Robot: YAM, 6 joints.
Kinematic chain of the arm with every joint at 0, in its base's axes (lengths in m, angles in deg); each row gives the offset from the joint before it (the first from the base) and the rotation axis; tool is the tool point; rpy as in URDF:
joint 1: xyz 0 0 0.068 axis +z
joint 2: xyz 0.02 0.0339 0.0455 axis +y
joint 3: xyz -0.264 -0.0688 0 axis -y
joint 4: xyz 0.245 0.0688 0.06 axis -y
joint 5: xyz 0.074 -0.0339 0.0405 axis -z
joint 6: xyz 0.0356 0 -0.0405 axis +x
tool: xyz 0 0 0 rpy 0 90 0
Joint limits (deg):
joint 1: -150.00..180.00
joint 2: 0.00..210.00
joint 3: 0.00..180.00
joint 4: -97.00..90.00
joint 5: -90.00..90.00
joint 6: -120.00..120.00
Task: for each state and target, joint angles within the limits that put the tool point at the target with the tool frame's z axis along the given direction. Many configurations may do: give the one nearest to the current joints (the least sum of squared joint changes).
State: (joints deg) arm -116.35 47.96 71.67 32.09 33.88 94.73
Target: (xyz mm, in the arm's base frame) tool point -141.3 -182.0 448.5 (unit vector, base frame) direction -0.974 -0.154 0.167
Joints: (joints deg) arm -121.14 61.67 65.89 10.51 48.93 94.73
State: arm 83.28 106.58 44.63 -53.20 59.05 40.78
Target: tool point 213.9 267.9 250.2 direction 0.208 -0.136 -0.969
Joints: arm 52.87 105.09 89.12 -73.02 14.35 40.78
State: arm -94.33 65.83 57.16 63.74 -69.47 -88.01
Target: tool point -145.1 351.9 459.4 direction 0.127 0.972 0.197
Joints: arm -64.75 16.18 102.76 79.99 -31.97 -88.01
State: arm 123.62 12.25 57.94 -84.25 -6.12 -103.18
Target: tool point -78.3 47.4 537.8 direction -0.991 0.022 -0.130
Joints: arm 132.70 56.23 104.71 -59.18 -45.53 -103.18
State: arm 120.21 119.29 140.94 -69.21 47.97 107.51
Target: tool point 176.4 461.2 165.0 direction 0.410 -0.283 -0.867
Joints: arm 71.05 156.85 154.91 -96.88 28.67 107.51
